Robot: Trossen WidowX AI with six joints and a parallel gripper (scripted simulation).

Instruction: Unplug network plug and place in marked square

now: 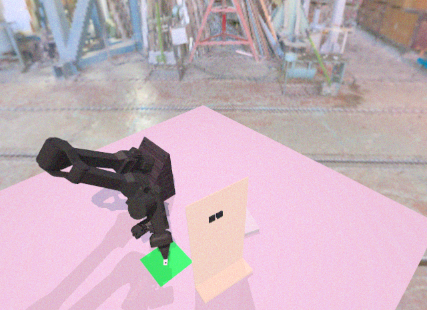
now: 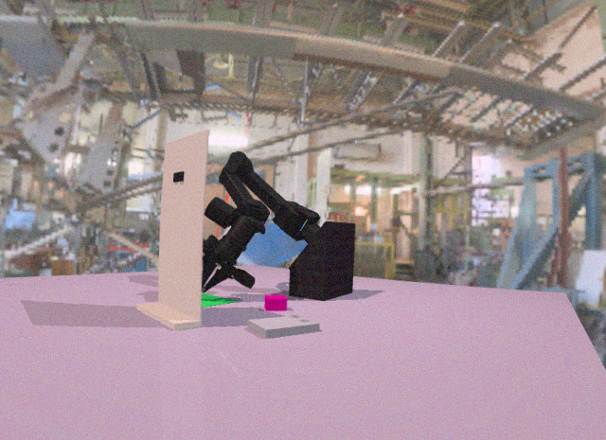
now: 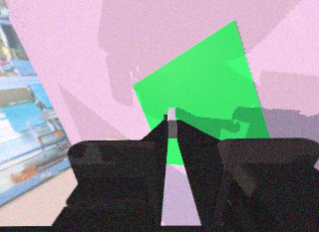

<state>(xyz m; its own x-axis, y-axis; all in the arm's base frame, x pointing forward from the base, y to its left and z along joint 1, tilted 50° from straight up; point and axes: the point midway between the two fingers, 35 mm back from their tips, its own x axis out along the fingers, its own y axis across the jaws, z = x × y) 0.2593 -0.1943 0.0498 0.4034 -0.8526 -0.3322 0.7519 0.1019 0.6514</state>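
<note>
Now: gripper tip 1 cm past the green marked square and 2 cm above it. The rest, counted from my gripper tip: flat grey plate: 9 cm ahead, 28 cm to the left, 2 cm below; then pale grey plug: right at my gripper tip; then upright panel: 16 cm ahead, 7 cm to the left, 14 cm above.
</note>
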